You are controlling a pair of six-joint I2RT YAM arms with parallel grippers.
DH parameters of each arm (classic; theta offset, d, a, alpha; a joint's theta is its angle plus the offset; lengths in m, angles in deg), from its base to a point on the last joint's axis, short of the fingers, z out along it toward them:
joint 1: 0 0.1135 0.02 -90
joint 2: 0 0 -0.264 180
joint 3: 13.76 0 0.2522 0
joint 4: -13.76 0 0.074 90
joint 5: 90 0 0 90
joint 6: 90 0.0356 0 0
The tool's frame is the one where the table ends.
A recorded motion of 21 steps. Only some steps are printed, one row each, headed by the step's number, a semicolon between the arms.
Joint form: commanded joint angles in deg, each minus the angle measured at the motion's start. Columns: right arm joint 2, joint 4, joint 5, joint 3, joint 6, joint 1; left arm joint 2, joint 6, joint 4, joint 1, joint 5, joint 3.
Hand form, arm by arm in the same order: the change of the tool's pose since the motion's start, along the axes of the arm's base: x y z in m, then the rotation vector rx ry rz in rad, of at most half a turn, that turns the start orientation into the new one. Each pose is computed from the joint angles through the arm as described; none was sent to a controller.
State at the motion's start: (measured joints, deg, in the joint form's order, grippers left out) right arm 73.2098 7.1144 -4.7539 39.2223 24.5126 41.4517; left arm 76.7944 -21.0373 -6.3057 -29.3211 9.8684 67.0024
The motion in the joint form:
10: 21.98 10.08 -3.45 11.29 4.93 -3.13; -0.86 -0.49 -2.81 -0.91 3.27 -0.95
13: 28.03 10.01 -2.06 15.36 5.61 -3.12; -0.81 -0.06 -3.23 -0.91 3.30 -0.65
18: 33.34 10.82 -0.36 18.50 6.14 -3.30; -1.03 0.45 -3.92 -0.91 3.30 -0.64
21: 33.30 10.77 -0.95 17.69 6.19 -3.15; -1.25 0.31 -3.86 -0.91 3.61 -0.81
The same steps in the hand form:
10: 0.0706 0.0392 -0.0331 0.0664 0.0820 -0.0401; -0.0087 -0.0031 -0.0065 0.0041 0.0579 -0.0678
13: 0.0877 0.0517 -0.0480 0.0428 0.1091 -0.0688; -0.0086 -0.0031 -0.0056 0.0107 0.0558 -0.0705
18: 0.1026 0.0606 -0.0641 0.0234 0.1228 -0.1036; -0.0098 -0.0024 -0.0057 0.0208 0.0572 -0.0731
21: 0.0994 0.0598 -0.0681 0.0178 0.1377 -0.0931; -0.0107 -0.0021 -0.0055 0.0167 0.0579 -0.0775

